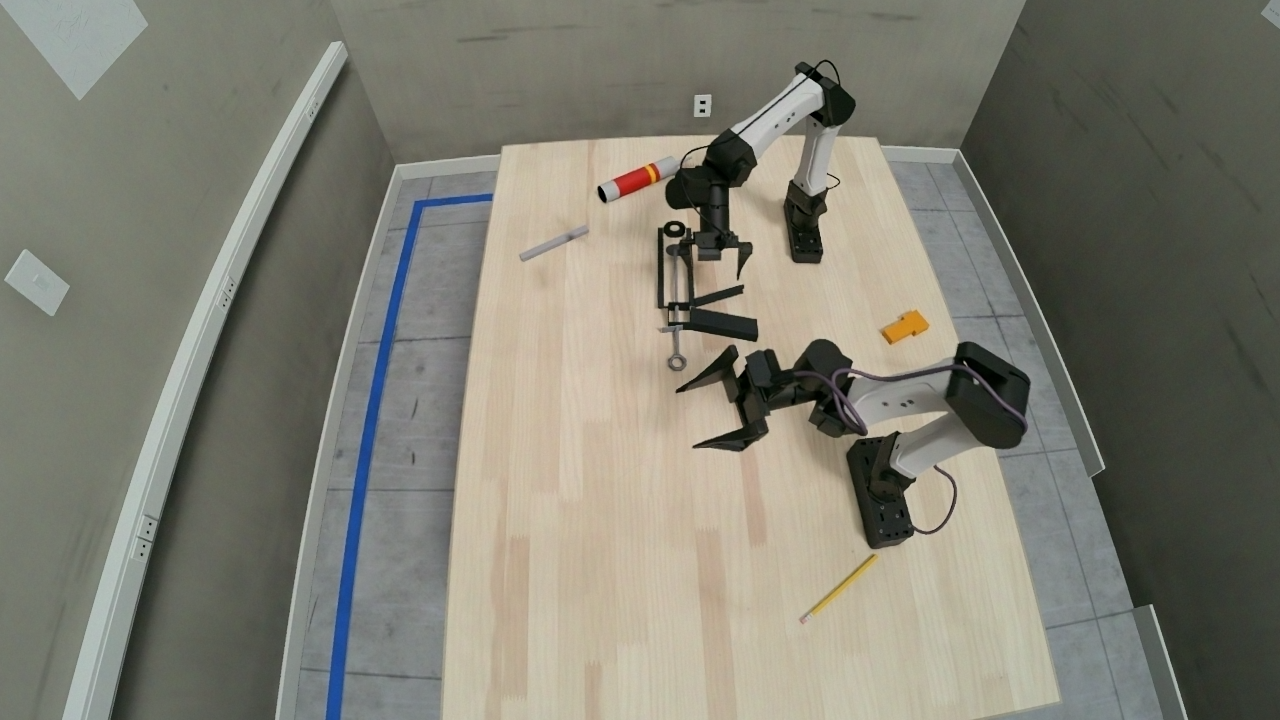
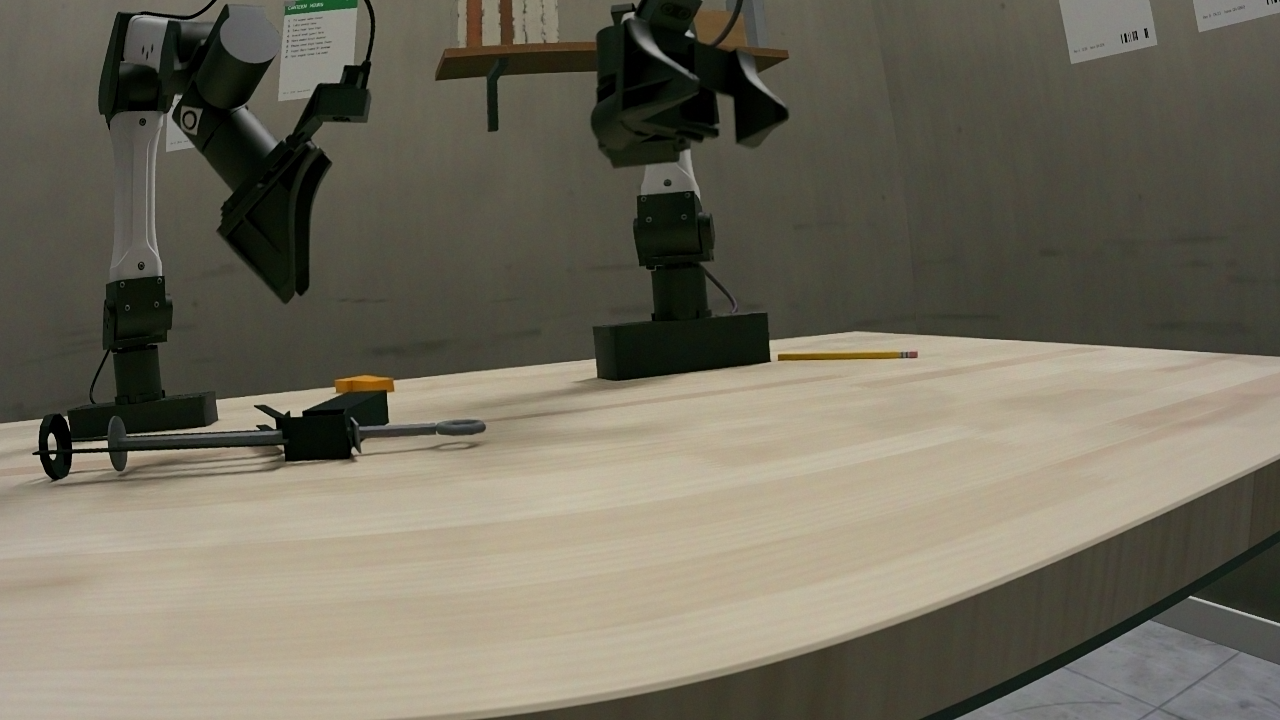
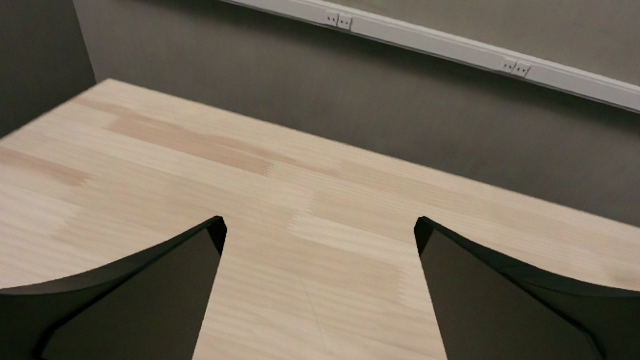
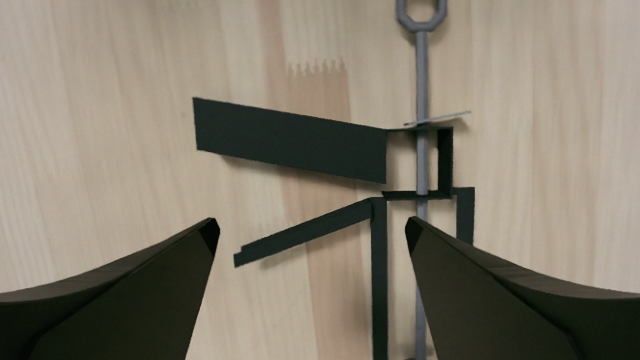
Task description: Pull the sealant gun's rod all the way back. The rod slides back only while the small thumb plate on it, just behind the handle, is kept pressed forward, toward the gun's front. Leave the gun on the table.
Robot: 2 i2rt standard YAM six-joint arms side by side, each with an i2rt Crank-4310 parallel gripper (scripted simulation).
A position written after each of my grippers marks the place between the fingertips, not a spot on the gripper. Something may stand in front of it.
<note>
In view: my left gripper (image 2: 746, 97), my right gripper (image 2: 298, 296), an orange block (image 1: 913, 323), a pencil (image 2: 885, 354) and a black sealant gun (image 2: 311, 437).
The orange block is seen too in image 2 (image 2: 363, 383). The black sealant gun also shows in image 1 (image 1: 728, 325) and in image 4 (image 4: 321, 145). My left gripper also shows in image 1 (image 1: 684, 419) and in image 3 (image 3: 320, 221). Image 3 does not show the orange block: it is out of frame. Image 4 does not show the orange block: it is out of frame.
</note>
